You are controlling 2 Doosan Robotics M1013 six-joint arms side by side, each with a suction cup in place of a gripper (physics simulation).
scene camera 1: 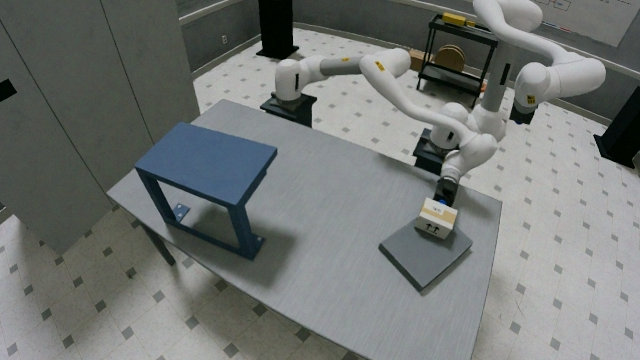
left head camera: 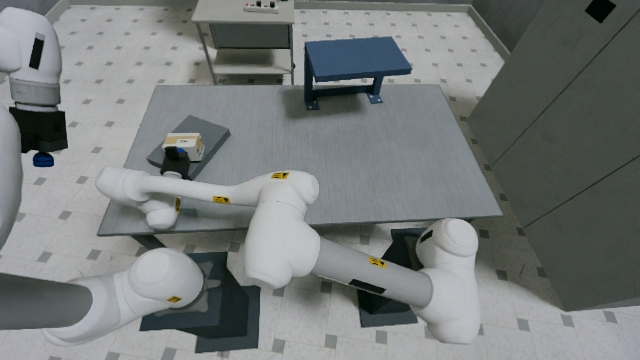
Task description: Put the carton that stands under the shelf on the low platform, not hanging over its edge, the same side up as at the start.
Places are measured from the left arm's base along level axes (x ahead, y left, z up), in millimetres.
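Pixels of known places: left end effector, tool point: [left head camera: 43, 165]; right end effector, tool point: [scene camera 1: 439, 210] [left head camera: 180, 148]; left arm's base, origin of the base link: [scene camera 1: 440, 147] [left head camera: 186, 287]; right arm's base, origin of the base link: [scene camera 1: 288, 101].
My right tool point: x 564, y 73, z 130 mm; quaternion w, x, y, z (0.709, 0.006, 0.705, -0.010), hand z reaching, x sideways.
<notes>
Ahead of a thing's pixels: the offset from my right tool point to its middle. Level surfaces: height alone.
The carton {25 mm down, 28 mm ahead, 3 mm right} [left head camera: 183, 146] [scene camera 1: 436, 220] is small and white with tan tape, and its printed arrows point up in scene camera 1. My right gripper [left head camera: 180, 150] [scene camera 1: 442, 202], a blue suction cup, is on the carton's side that faces the arm and holds it. The carton is over the low grey platform {106 mm down, 108 mm ahead, 8 mm left} [left head camera: 212, 134] [scene camera 1: 425, 265], toward its arm side. I cannot tell whether its underside touches the platform. My left gripper [left head camera: 43, 160] [scene camera 1: 520, 121] holds nothing and hangs in the air off the table's end. The blue shelf {42 mm up, 361 mm ahead, 817 mm right} [left head camera: 357, 57] [scene camera 1: 207, 162] stands away from the platform.
The right arm reaches low across the grey table {130 mm down} [left head camera: 380, 165] [scene camera 1: 320, 225] near its arm-side edge. A tall grey cabinet [left head camera: 565, 150] [scene camera 1: 75, 90] stands beyond the table's end. A side table [left head camera: 245, 15] stands behind, and a black cart [scene camera 1: 462, 31] stands near the wall.
</notes>
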